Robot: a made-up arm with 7 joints. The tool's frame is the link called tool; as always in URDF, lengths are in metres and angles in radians. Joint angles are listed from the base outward. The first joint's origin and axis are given. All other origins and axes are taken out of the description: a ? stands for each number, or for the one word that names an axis. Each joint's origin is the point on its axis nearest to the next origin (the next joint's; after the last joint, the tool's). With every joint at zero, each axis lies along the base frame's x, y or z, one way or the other. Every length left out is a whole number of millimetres.
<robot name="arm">
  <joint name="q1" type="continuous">
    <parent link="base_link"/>
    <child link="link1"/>
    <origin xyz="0 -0.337 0.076" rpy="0 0 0"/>
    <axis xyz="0 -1 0"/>
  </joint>
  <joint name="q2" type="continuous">
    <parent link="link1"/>
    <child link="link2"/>
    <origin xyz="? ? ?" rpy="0 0 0"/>
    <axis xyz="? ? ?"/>
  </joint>
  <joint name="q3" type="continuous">
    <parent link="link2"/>
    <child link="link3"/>
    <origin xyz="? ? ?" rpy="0 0 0"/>
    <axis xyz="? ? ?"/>
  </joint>
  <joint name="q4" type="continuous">
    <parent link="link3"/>
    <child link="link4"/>
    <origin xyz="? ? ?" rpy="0 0 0"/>
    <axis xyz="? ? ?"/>
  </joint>
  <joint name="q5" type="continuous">
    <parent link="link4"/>
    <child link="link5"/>
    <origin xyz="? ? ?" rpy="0 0 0"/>
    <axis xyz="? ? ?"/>
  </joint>
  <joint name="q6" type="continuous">
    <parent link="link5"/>
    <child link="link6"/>
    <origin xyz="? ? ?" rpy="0 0 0"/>
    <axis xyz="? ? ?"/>
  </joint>
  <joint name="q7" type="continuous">
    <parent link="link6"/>
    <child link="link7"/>
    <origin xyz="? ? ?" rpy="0 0 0"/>
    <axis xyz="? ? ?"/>
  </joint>
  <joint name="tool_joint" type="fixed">
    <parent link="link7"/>
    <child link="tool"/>
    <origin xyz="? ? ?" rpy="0 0 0"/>
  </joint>
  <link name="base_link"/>
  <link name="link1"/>
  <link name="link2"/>
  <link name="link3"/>
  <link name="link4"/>
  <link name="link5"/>
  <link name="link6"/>
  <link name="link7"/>
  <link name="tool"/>
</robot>
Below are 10 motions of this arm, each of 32 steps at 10 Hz.
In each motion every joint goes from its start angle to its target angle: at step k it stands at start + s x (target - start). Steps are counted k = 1, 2, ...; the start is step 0. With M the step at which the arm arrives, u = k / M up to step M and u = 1 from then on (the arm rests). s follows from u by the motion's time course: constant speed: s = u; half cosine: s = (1 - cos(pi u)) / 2; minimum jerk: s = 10 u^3 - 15 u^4 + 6 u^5.
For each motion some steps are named. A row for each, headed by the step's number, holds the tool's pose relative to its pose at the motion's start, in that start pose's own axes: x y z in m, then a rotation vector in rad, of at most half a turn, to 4 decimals.
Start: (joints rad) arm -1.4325 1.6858 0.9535 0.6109 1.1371 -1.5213 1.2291
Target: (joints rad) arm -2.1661 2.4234 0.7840 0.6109 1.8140 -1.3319 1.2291
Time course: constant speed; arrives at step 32
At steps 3, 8, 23, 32:
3: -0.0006 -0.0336 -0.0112 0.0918 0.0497 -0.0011
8: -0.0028 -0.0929 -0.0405 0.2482 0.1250 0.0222
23: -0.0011 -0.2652 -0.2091 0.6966 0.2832 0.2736
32: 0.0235 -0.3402 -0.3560 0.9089 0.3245 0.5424

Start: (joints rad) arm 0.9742 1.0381 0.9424 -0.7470 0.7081 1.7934 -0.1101
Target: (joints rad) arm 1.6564 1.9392 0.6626 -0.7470 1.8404 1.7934 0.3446
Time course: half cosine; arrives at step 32
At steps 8, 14, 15, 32:
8: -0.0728 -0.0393 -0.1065 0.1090 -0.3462 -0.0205
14: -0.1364 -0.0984 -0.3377 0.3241 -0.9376 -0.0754
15: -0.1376 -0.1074 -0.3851 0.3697 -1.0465 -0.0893
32: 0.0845 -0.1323 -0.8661 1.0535 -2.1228 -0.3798

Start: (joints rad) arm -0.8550 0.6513 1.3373 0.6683 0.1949 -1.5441 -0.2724
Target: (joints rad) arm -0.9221 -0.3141 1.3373 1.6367 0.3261 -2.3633 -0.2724
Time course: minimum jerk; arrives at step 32
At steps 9, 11, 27, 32:
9: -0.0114 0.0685 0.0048 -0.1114 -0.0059 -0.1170
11: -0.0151 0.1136 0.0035 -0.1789 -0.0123 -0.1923
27: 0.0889 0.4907 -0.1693 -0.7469 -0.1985 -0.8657
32: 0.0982 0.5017 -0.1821 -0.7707 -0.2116 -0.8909

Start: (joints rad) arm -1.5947 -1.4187 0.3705 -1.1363 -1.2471 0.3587 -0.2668
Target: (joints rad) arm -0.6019 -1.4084 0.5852 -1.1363 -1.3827 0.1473 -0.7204
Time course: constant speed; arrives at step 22
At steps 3, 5, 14, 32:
3: 0.0391 -0.0017 -0.0318 0.1125 0.1522 0.0753
5: 0.0632 0.0006 -0.0560 0.1861 0.2540 0.1274
14: 0.1430 0.0478 -0.1839 0.5067 0.7122 0.3832
32: 0.1622 0.1368 -0.3006 0.7806 1.1111 0.6433

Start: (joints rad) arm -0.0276 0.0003 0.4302 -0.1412 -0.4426 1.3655 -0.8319
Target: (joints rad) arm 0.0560 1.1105 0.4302 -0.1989 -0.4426 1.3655 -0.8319
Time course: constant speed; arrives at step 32
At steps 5, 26, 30, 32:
5: 0.0869 -0.0105 -0.0054 -0.0094 -0.1462 0.1009
26: 0.4324 0.0234 0.1112 -0.0782 -0.7672 0.5078
30: 0.4848 0.0423 0.1566 -0.0977 -0.8867 0.5820
32: 0.5085 0.0530 0.1815 -0.1083 -0.9465 0.6187

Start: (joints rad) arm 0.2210 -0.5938 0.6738 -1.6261 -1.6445 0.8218 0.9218
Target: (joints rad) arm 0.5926 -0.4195 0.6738 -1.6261 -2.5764 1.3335 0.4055
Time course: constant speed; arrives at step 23
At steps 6, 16, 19, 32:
6: 0.0768 0.0187 -0.0499 -0.1393 0.3021 0.0832
16: 0.1905 0.0643 -0.1604 -0.4004 0.7978 0.2295
19: 0.2191 0.0802 -0.1983 -0.4882 0.9423 0.2723
32: 0.2527 0.1021 -0.2509 -0.6131 1.1308 0.3263

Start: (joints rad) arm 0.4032 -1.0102 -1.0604 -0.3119 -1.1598 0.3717 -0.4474
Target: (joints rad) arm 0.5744 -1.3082 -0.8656 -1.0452 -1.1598 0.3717 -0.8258
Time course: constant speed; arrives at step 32
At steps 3, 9, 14, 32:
3: 0.0039 0.0122 -0.0136 0.0405 0.1085 0.0608
9: 0.0090 0.0382 -0.0411 0.1116 0.3247 0.1896
14: 0.0100 0.0613 -0.0641 0.1608 0.5034 0.3040
32: -0.0150 0.1509 -0.1405 0.2594 1.1270 0.7669

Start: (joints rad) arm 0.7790 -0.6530 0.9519 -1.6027 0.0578 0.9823 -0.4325
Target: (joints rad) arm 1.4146 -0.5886 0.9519 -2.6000 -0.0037 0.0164 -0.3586
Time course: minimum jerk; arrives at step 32
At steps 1, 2, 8, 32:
1: 0.0000 -0.0001 -0.0001 0.0006 -0.0002 0.0003
2: -0.0001 -0.0005 -0.0006 0.0045 -0.0014 0.0020
8: -0.0051 -0.0244 -0.0293 0.2078 -0.0651 0.0990
32: 0.1205 -0.1425 -0.3769 1.7795 -0.3508 1.3668

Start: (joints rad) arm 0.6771 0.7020 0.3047 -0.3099 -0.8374 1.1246 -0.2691
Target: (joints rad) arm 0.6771 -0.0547 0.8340 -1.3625 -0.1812 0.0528 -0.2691
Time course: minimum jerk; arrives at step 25
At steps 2, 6, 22, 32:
2: -0.0019 0.0007 0.0002 0.0092 -0.0003 0.0033
6: -0.0369 0.0140 0.0025 0.1916 -0.0111 0.0663
22: -0.1778 0.2839 -0.0159 1.7926 -0.7419 0.7261
32: -0.1763 0.2900 -0.0153 1.8086 -0.7622 0.7421

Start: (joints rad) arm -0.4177 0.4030 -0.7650 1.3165 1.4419 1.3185 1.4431
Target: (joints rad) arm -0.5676 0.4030 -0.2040 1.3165 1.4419 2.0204 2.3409
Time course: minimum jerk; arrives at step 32
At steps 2, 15, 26, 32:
2: 0.0000 0.0003 -0.0004 -0.0006 -0.0012 0.0018
15: -0.0041 0.0388 -0.0750 -0.0199 -0.2176 0.3705
26: -0.0177 0.0467 -0.1694 0.1965 -0.4141 0.7550
32: -0.0190 0.0459 -0.1788 0.2297 -0.4290 0.7851

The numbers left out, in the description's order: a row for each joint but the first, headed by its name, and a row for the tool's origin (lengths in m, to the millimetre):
q2: xyz -0.021 0 0.018, axis 0 0 1
q3: xyz -0.262 -0.158 0, axis 0 -1 0
q4: xyz -0.377 0 -0.066, axis -1 0 0
q5: xyz 0 -0.069 -0.115, axis 0 0 1
q6: xyz -0.081 0.06 0, axis -1 0 0
q7: xyz 0 0.001 0.027, axis 0 -1 0
tool: xyz 0.005 0 0.085

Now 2 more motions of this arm.
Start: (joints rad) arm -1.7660 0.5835 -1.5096 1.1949 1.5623 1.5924 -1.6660
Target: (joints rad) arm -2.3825 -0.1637 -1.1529 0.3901 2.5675 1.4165 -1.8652
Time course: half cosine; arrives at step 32
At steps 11, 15, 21, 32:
11: -0.0277 -0.0134 0.0446 0.4117 -0.2808 0.0189
15: -0.0572 -0.0441 0.0725 0.6921 -0.4775 0.0123
21: -0.1143 -0.1282 0.0969 1.1075 -0.7389 -0.0345
32: -0.1684 -0.2450 0.0860 1.4796 -0.8987 -0.1186

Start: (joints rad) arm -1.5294 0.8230 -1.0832 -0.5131 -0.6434 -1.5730 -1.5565
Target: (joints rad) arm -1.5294 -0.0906 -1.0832 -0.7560 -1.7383 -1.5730 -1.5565
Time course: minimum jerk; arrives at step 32
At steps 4, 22, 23, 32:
4: 0.0050 -0.0060 -0.0045 0.0077 -0.0236 0.0153
22: 0.3495 -0.1798 -0.2166 0.7119 -1.1278 0.5991
23: 0.3707 -0.1813 -0.2260 0.7643 -1.1761 0.6170
32: 0.4442 -0.1802 -0.2562 0.9551 -1.3312 0.6668

